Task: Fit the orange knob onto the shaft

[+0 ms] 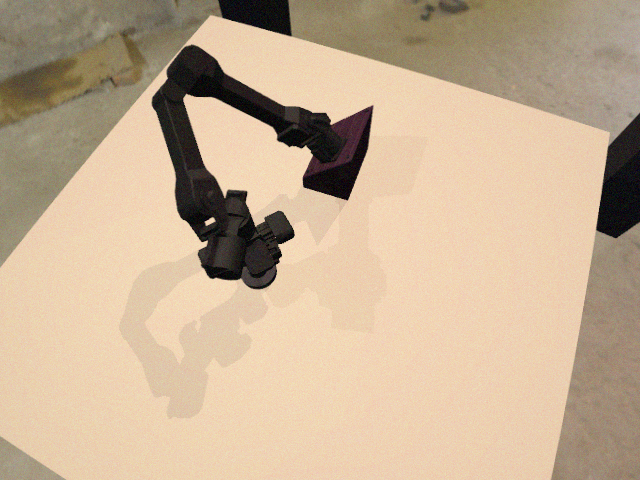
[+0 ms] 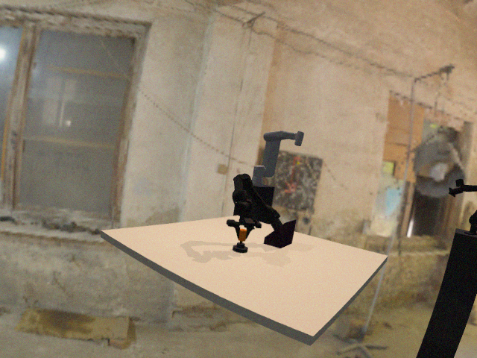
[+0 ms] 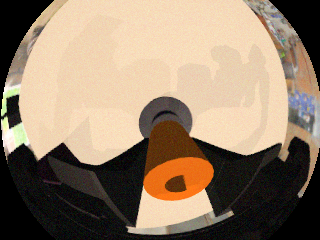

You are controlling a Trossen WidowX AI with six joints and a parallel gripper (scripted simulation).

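Right now the orange knob is 2 cm above my gripper tip. The rest, counted from my gripper tip: round pedestal 4 cm below.
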